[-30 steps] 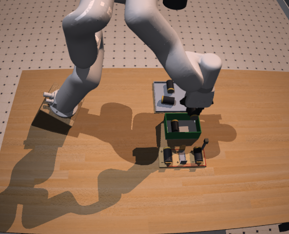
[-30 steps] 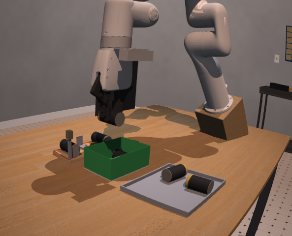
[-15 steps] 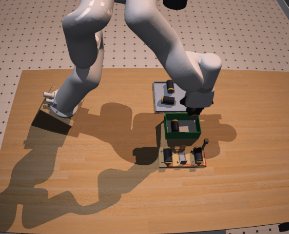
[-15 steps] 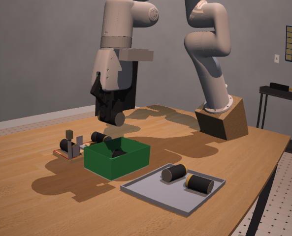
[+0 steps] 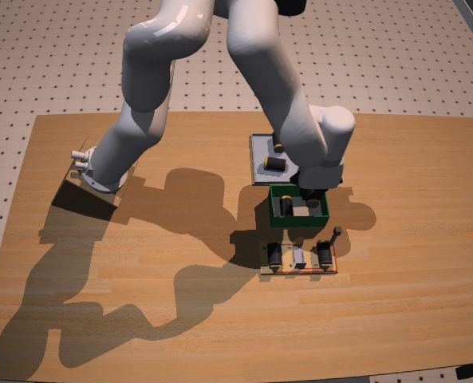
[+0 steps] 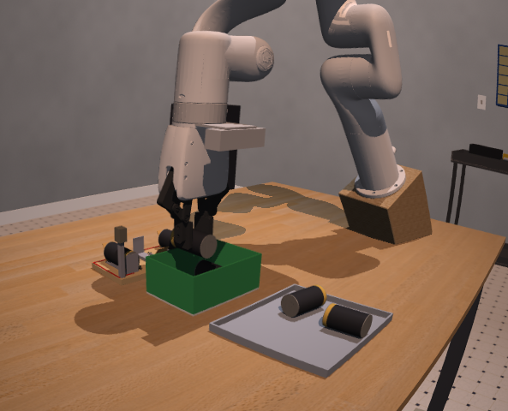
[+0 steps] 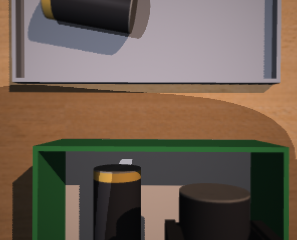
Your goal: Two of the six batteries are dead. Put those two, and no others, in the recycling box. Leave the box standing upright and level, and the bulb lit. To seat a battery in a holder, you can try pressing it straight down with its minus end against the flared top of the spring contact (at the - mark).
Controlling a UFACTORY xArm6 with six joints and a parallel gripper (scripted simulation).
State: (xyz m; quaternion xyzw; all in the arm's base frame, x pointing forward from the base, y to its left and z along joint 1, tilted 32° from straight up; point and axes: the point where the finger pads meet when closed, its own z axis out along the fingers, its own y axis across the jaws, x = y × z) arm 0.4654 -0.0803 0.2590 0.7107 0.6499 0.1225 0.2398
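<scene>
My hand is 3 cm past the green recycling box and 9 cm above it. Round my hand: grey tray: 1 cm behind, 19 cm to the left, 10 cm below.
</scene>
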